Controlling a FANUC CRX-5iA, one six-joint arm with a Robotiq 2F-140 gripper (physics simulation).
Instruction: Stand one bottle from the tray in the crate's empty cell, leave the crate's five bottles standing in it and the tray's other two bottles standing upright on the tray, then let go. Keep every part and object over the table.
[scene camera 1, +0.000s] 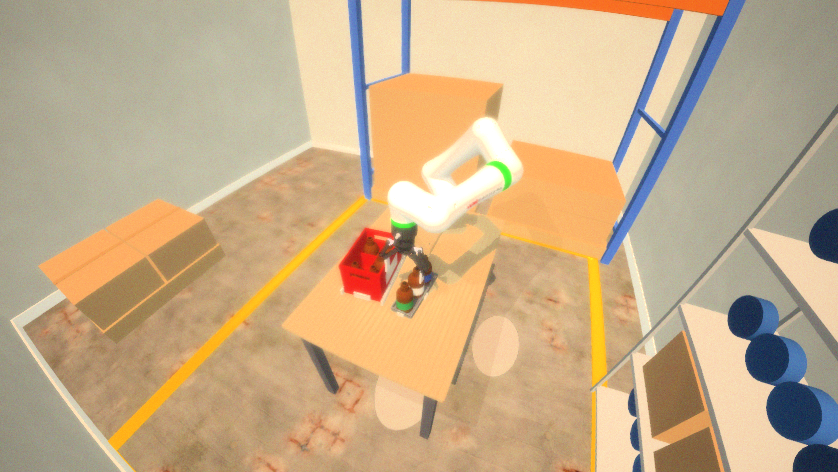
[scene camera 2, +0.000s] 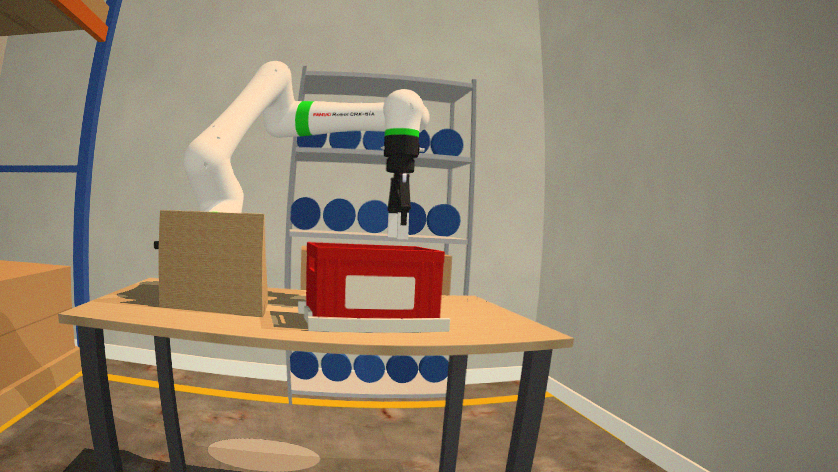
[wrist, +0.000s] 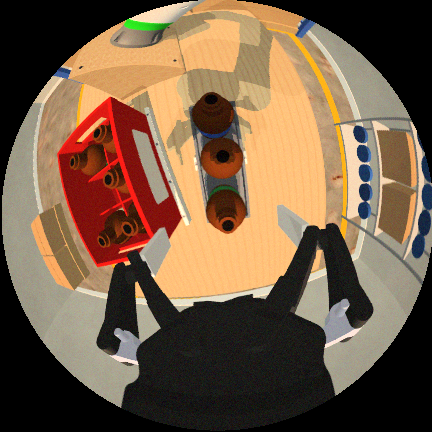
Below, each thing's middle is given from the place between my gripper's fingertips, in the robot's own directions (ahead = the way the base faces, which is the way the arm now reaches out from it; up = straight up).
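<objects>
I see the white-label bottle (wrist: 221, 157) 8 cm behind my hand, 1 cm to the left of my hand and 11 cm below my hand. The white rail (scene camera 2: 323, 324) is 31 cm to the right of my hand, 6 cm behind my hand and 18 cm below my hand.
</objects>
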